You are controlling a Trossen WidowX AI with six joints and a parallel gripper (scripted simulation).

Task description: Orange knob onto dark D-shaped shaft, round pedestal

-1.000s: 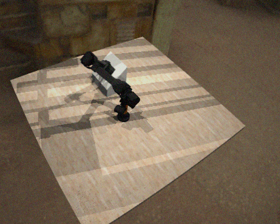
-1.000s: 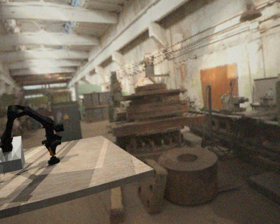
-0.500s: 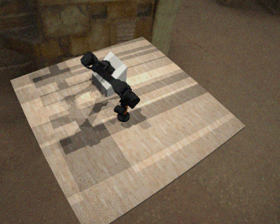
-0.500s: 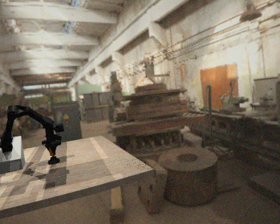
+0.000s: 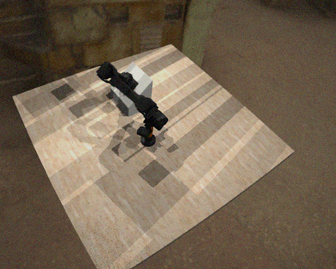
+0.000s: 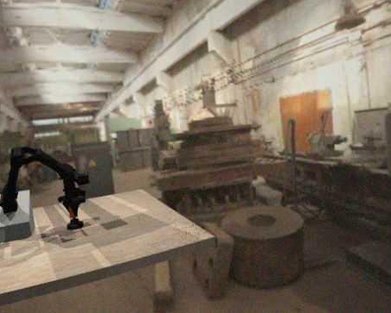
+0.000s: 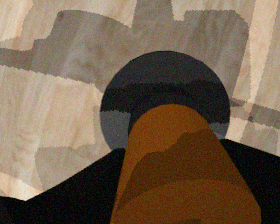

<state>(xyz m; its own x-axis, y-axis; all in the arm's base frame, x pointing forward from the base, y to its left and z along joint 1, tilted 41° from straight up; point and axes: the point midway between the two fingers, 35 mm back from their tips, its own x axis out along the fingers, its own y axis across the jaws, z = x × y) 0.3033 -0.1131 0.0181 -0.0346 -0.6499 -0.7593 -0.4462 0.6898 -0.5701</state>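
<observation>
Right now the round pedestal is 4 cm below my gripper tip. Round my gripper tip: orange knob 2 cm above.
</observation>
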